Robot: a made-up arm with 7 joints.
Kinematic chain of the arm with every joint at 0, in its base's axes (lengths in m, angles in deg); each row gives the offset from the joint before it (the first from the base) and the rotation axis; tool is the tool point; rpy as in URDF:
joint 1: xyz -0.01 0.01 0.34 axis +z
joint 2: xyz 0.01 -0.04 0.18 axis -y
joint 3: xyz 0 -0.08 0.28 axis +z
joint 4: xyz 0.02 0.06 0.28 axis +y
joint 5: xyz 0 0.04 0.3 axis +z
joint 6: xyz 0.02 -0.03 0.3 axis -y
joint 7: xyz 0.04 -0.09 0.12 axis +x
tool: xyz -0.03 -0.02 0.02 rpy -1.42 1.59 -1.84
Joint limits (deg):
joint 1: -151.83..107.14
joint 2: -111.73..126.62
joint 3: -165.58..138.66
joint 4: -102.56..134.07
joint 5: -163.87..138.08
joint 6: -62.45..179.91
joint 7: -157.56..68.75
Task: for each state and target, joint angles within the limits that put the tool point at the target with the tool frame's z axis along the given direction. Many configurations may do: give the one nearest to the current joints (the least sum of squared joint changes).
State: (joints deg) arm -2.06 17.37 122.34 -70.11 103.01 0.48 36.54
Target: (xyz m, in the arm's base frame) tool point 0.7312 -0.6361 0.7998 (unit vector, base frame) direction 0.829 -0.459 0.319
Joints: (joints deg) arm 3.29 -31.36 138.66 -98.37 96.34 7.27 53.29
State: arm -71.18 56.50 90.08 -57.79 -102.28 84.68 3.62
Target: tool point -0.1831 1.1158 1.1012 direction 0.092 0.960 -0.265
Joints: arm -104.27 51.32 94.63 -18.13 -104.14 56.33 7.09
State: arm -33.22 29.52 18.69 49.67 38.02 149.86 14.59
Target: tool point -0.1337 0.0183 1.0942 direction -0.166 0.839 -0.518
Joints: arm -66.93 56.84 0.58 102.40 41.45 179.32 -15.02
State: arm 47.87 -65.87 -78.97 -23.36 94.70 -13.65 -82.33
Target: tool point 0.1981 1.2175 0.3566 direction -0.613 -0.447 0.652
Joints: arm 67.88 -93.91 -70.35 -33.63 113.43 -19.16 -103.48
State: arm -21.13 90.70 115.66 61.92 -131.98 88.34 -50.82
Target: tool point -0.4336 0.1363 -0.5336 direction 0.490 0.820 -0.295
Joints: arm 3.33 126.62 132.89 54.65 -149.70 44.95 -28.42
